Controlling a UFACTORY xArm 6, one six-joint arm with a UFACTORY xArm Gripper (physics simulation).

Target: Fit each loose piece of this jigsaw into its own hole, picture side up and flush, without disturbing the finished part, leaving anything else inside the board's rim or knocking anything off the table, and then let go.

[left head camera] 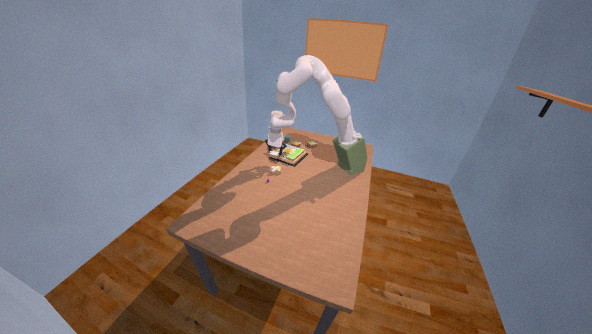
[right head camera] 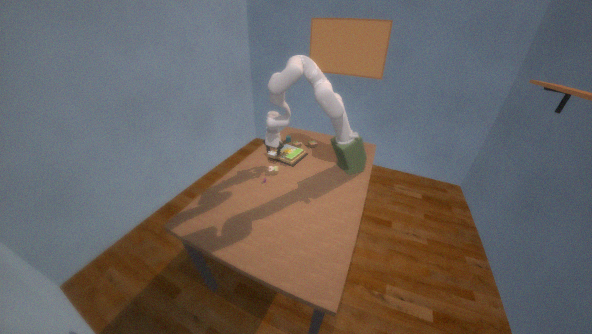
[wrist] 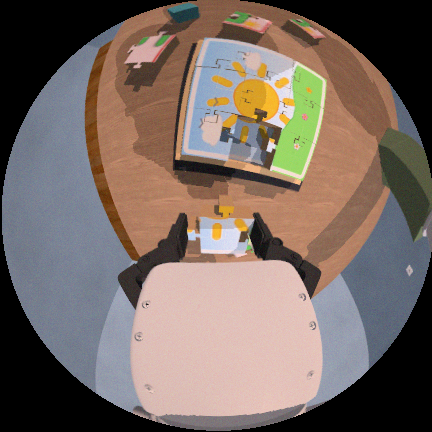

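Pixels of known places: gripper, between the fingertips: (left head camera: 275,153) (right head camera: 273,153) (wrist: 218,222); arm's base, origin of its link: (left head camera: 347,138) (right head camera: 345,138).
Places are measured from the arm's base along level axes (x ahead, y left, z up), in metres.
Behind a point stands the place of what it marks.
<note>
My gripper (left head camera: 275,149) @(x 0.438, y 0.189, z -0.165 m) (wrist: 218,222) @(x 0.438, y 0.189, z -0.165 m) is shut on a pale blue jigsaw piece (wrist: 212,239) @(x 0.443, y 0.205, z -0.154 m) with yellow rays, picture side up. The fingers press its two sides, and its yellow tab points to the board. It is held up off the table beside the board's near edge in the wrist view. The jigsaw board (left head camera: 298,161) @(x 0.306, y 0.079, z -0.243 m) (right head camera: 297,162) @(x 0.300, y 0.085, z -0.246 m) (wrist: 179,127) holds a finished sun, sky and green field. One hole (wrist: 251,150) @(x 0.405, y 0.107, z -0.231 m) is open in its near row, between the cloud piece (wrist: 211,131) @(x 0.462, y 0.094, z -0.206 m) and the green strip (wrist: 292,157) @(x 0.355, y 0.100, z -0.205 m). The held piece is apart from the hole.
Pink-and-green pieces (wrist: 150,49) @(x 0.572, y -0.045, z -0.220 m) (wrist: 247,22) (wrist: 306,28) lie around the board, with a teal block (wrist: 184,12) (left head camera: 287,138) @(x 0.546, y -0.157, z -0.215 m). Another piece (left head camera: 275,169) @(x 0.369, y 0.288, z -0.220 m) (right head camera: 273,168) @(x 0.367, y 0.282, z -0.215 m) and a small purple object (left head camera: 267,180) @(x 0.358, y 0.394, z -0.240 m) (right head camera: 264,180) @(x 0.351, y 0.398, z -0.235 m) lie nearby. The green arm base (left head camera: 352,156) @(x -0.062, y 0.042, z -0.092 m) (wrist: 407,175) stands to the right.
</note>
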